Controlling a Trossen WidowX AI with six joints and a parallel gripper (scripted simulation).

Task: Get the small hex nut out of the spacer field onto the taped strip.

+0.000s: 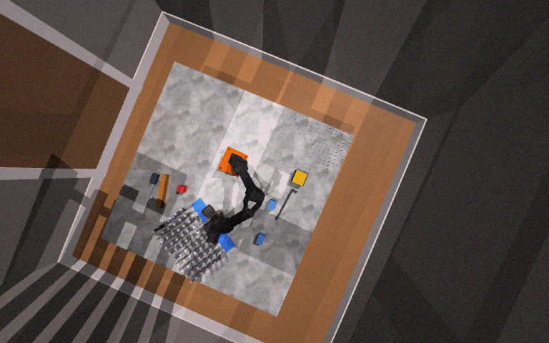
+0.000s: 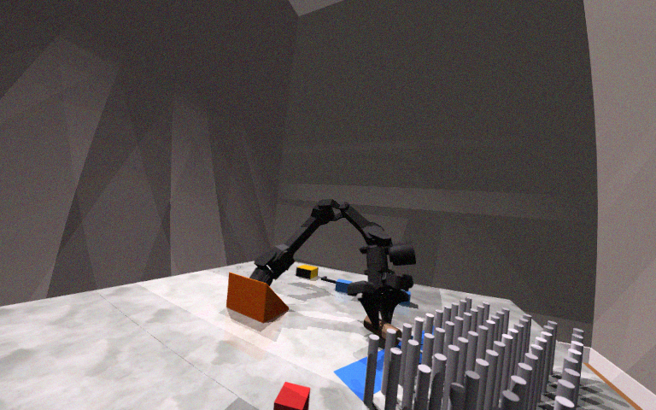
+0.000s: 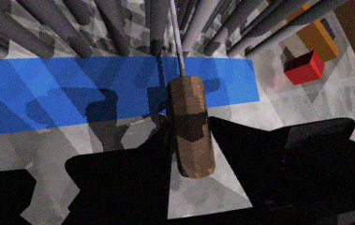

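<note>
Right now the blue taped strip is 70 mm ahead of my gripper tip, 40 mm below it and 10 mm to the left of it. The rest, counted from my gripper tip: wooden-handled tool (90 mm ahead, 50 mm to the right); orange bar (390 mm to the right, 20 mm below); red cube (270 mm to the right, 70 mm behind, 20 mm below).
</note>
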